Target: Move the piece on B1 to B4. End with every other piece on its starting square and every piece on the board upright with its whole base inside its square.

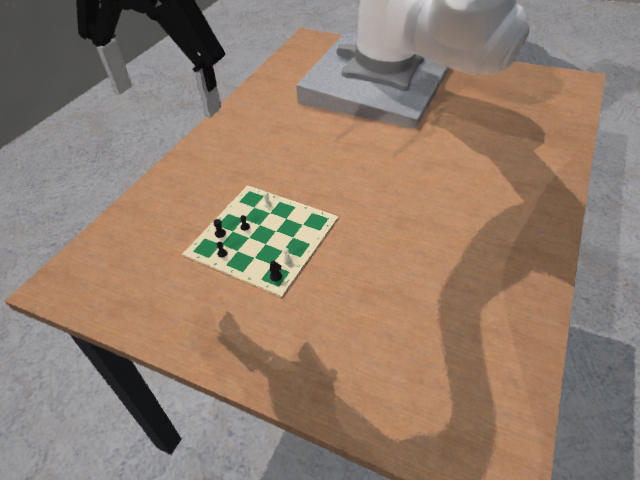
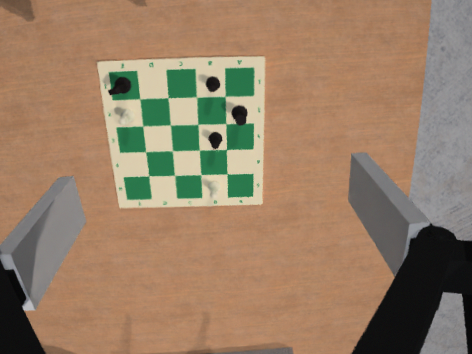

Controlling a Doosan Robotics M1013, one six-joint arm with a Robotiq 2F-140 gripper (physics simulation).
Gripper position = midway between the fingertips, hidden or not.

Observation:
In view: my gripper [image 1: 167, 100].
My gripper also shows in image 2 [image 2: 213, 188].

